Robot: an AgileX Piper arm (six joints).
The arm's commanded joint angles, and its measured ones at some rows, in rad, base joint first. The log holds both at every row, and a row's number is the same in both.
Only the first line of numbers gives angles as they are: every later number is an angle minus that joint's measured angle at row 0.
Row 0, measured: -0.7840 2.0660 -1.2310 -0.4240 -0.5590 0.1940
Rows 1 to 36, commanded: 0.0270 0.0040 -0.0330 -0.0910 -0.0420 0.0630; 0.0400 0.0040 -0.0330 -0.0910 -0.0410 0.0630; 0.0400 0.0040 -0.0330 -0.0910 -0.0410 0.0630; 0.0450 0.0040 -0.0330 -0.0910 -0.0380 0.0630; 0.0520 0.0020 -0.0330 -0.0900 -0.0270 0.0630; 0.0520 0.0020 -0.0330 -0.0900 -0.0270 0.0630; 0.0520 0.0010 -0.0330 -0.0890 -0.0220 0.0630; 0.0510 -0.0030 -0.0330 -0.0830 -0.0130 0.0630; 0.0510 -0.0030 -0.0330 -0.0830 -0.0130 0.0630; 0.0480 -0.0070 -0.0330 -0.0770 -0.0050 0.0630; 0.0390 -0.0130 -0.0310 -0.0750 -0.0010 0.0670; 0.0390 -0.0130 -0.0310 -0.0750 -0.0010 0.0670; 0.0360 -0.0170 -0.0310 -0.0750 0.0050 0.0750; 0.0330 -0.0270 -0.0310 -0.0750 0.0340 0.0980; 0.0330 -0.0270 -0.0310 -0.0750 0.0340 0.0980; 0.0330 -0.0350 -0.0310 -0.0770 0.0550 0.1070; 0.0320 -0.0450 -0.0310 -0.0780 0.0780 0.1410; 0.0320 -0.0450 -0.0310 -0.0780 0.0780 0.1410; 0.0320 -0.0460 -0.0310 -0.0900 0.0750 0.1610; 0.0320 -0.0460 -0.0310 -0.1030 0.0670 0.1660; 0.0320 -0.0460 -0.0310 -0.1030 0.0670 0.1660; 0.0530 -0.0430 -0.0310 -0.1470 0.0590 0.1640; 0.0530 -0.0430 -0.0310 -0.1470 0.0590 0.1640; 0.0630 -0.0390 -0.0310 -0.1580 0.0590 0.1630; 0.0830 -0.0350 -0.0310 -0.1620 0.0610 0.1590; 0.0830 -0.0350 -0.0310 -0.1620 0.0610 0.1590; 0.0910 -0.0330 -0.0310 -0.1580 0.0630 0.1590; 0.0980 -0.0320 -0.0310 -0.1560 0.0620 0.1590; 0.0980 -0.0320 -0.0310 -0.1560 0.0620 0.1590; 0.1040 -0.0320 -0.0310 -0.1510 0.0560 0.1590; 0.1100 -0.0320 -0.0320 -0.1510 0.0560 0.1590; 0.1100 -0.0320 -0.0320 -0.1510 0.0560 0.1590; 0.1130 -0.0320 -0.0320 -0.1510 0.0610 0.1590; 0.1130 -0.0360 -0.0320 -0.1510 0.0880 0.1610; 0.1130 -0.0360 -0.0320 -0.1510 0.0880 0.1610; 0.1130 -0.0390 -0.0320 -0.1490 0.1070 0.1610
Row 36, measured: 0.0620 -0.0330 -0.0130 -0.0990 0.2210 0.1620
